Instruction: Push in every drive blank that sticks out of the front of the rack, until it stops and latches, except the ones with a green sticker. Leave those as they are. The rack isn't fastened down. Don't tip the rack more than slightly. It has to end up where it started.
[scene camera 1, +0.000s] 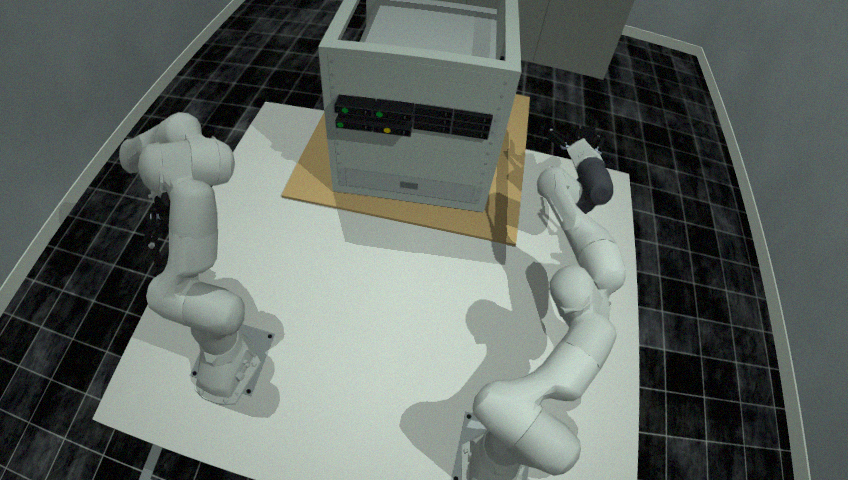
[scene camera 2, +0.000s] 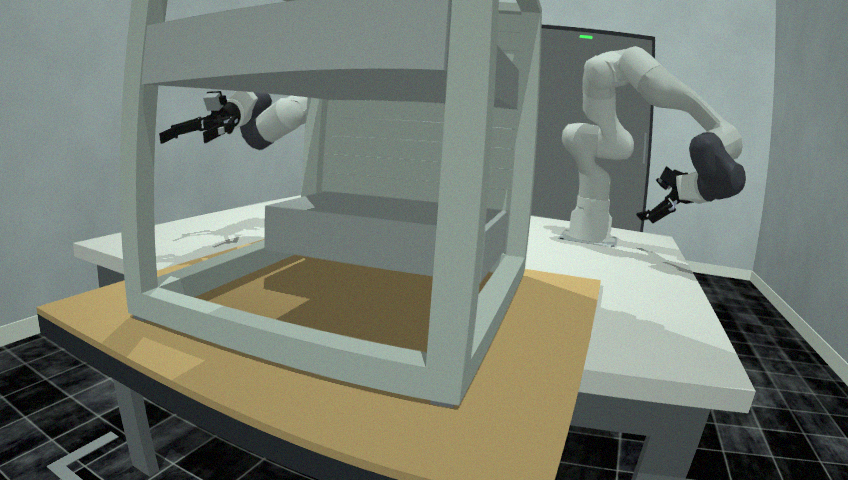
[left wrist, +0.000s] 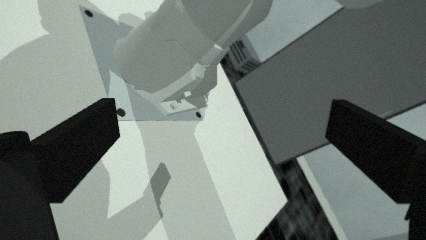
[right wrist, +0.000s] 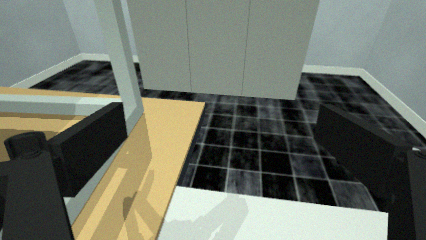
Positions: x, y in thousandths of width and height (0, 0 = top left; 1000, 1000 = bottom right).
I see my left gripper (scene camera 1: 212, 553), my right gripper (scene camera 2: 214, 289) and a grey rack (scene camera 2: 511, 447).
The grey rack also shows in scene camera 1 (scene camera 1: 511, 351). My left gripper also shows in the left wrist view (left wrist: 525, 494). My right gripper shows as well in the right wrist view (right wrist: 520, 502). The left wrist view does not show the grey rack: it is out of frame.
